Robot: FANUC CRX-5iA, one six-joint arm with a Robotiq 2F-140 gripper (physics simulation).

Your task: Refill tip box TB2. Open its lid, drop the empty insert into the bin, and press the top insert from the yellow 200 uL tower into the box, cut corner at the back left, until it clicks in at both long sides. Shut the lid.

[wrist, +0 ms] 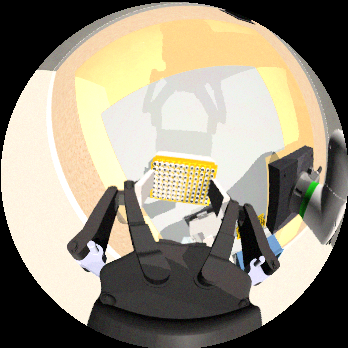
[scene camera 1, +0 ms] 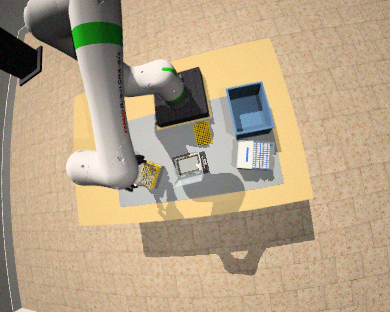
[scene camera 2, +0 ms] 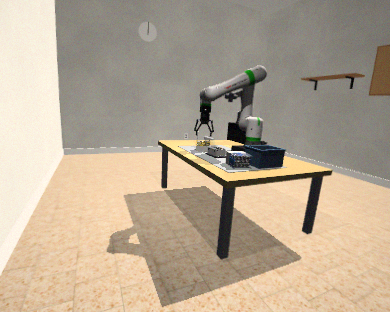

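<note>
The tower with a yellow insert full of tips (scene camera 1: pixel 149 175) (scene camera 2: pixel 203 143) (wrist: pixel 183 181) stands at the left of the mat. My gripper (scene camera 2: pixel 204 132) (wrist: pixel 181 182) is part open and empty, above the tower; in the wrist view its fingertips show at the insert's two short ends. An open box, dark-rimmed and pale inside (scene camera 1: pixel 205 162) (scene camera 2: pixel 216 151), stands mid-mat; its clear lid (scene camera 1: pixel 190 181) hangs open at the front. Its label is unreadable. A flat yellow perforated insert without tips (scene camera 1: pixel 203 133) (wrist: pixel 260 220) lies behind the box. The blue bin (scene camera 1: pixel 230 110) (scene camera 2: pixel 272 159) stands at the back right.
A white and blue box with a striped grid (scene camera 1: pixel 255 155) (scene camera 2: pixel 238 159) stands right of the open box, in front of the bin. The black robot base plate (scene camera 1: pixel 195 82) (wrist: pixel 282 192) is at the back. The grey mat (scene camera 1: pixel 224 150) (wrist: pixel 125 120) lies under the boxes.
</note>
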